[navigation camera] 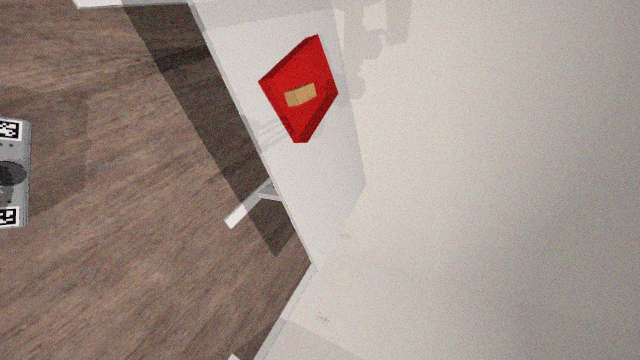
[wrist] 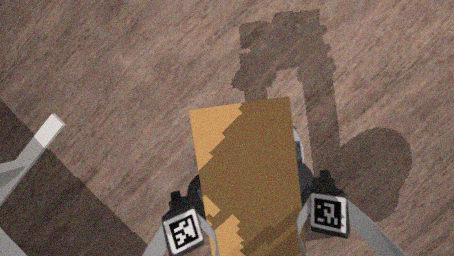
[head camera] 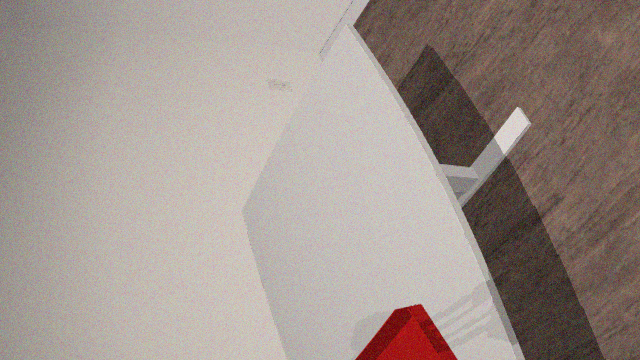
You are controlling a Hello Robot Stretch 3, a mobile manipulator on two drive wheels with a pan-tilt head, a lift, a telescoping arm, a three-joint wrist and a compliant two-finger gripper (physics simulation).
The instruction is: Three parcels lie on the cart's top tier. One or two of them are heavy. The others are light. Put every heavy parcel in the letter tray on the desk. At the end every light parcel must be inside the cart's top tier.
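Places are measured from the robot's base along level axes (x ahead, y left, z up), in centimetres.
Where they show: gripper, between the fingertips: [wrist: 249, 186]; robot's base, origin of its link: [navigation camera: 6, 171].
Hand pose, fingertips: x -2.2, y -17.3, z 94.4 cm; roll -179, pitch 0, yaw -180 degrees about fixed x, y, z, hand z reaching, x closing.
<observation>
Things, the pixels of their top centre, and the offset from my fingertips. Level surfaces: height alone.
- red letter tray, centre of its top: [navigation camera: 312, 87] dx +69.1, dy +56.3, dz -15.9 cm
- white desk, height of its surface: dz -22.4 cm
- tan parcel, centre of its top: [navigation camera: 306, 93] dx +66.9, dy +53.3, dz -16.9 cm
- wooden floor, height of its surface: dz -94.4 cm
My gripper [wrist: 249, 186] is shut on a tan parcel, whose long face [wrist: 255, 150] fills the lower middle of the wrist view. The held parcel is over the wooden floor, to the side of the desk's leg. The red letter tray [head camera: 412, 342] [navigation camera: 300, 67] lies on the white desk [head camera: 350, 200] [navigation camera: 315, 170]. In the navigation view another tan parcel [navigation camera: 301, 95] lies inside the tray. In the head view the tray is cut off by the lower edge and that parcel does not show. The cart and its top tier do not show in these views.
A white desk leg foot [head camera: 512, 127] [navigation camera: 236, 216] [wrist: 50, 131] sticks out past the desk's edge over the wooden floor [head camera: 590, 150] [navigation camera: 100, 280] [wrist: 125, 60]. A pale wall [head camera: 125, 175] [navigation camera: 500, 175] stands behind the desk. Part of my base [navigation camera: 22, 170] shows at the navigation view's left edge.
</observation>
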